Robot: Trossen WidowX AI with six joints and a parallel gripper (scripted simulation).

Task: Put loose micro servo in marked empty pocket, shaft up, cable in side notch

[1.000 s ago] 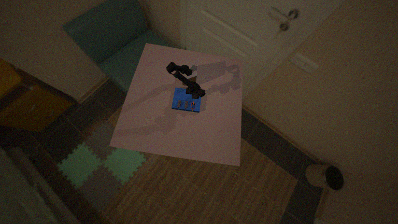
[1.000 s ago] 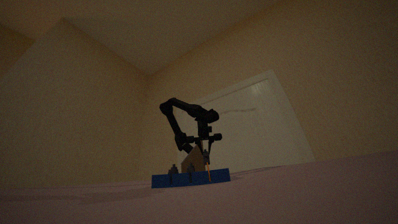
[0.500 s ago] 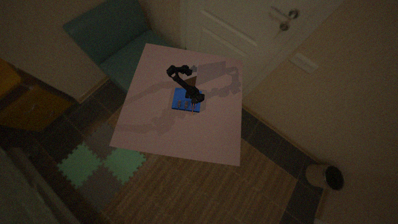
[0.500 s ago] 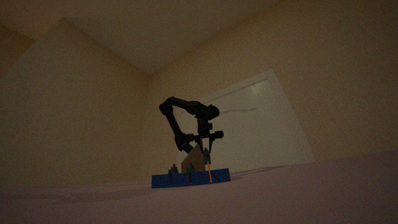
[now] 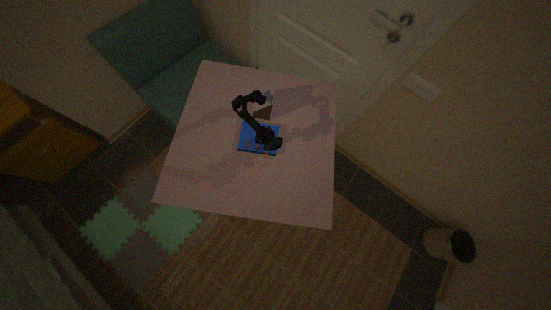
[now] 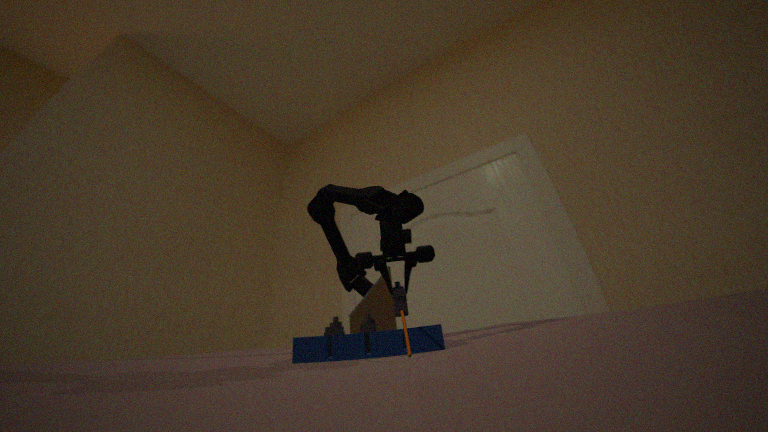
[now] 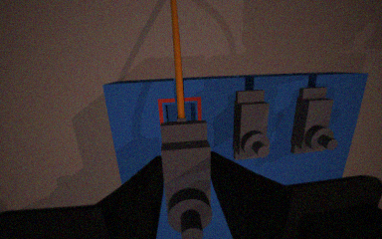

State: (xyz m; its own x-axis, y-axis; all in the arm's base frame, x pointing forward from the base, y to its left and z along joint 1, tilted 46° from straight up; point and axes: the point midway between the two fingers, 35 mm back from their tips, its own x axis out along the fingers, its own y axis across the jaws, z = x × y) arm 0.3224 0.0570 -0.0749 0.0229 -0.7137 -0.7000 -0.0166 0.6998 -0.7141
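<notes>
My gripper tip is 110 mm past the blue deck, 100 mm above it and 80 mm to the left of it.
</notes>
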